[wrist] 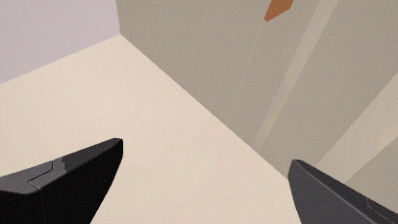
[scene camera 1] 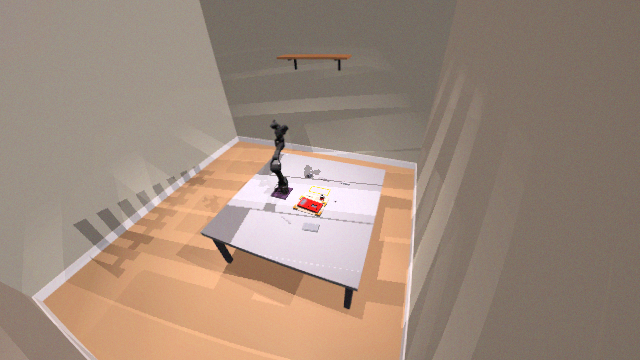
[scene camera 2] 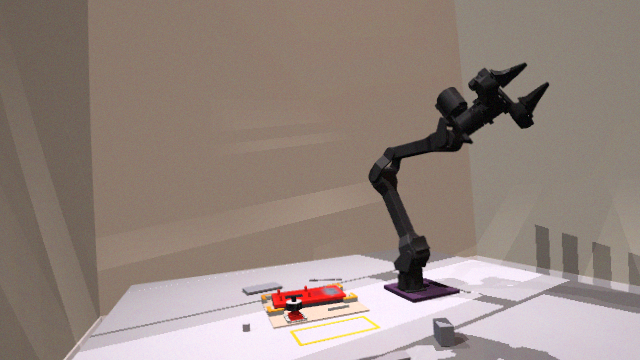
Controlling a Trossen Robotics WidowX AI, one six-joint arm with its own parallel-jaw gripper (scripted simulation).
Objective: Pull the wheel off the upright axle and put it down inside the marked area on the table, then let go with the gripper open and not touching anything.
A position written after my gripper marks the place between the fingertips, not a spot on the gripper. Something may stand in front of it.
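There's a red chassis plate (scene camera 2: pixel 310 297) here, though in the wrist view the plate is out of frame. As for my gripper (scene camera 2: pixel 537 73), it's open and holding nothing, and you'd find the gripper (wrist: pixel 206 157) in the wrist view too.
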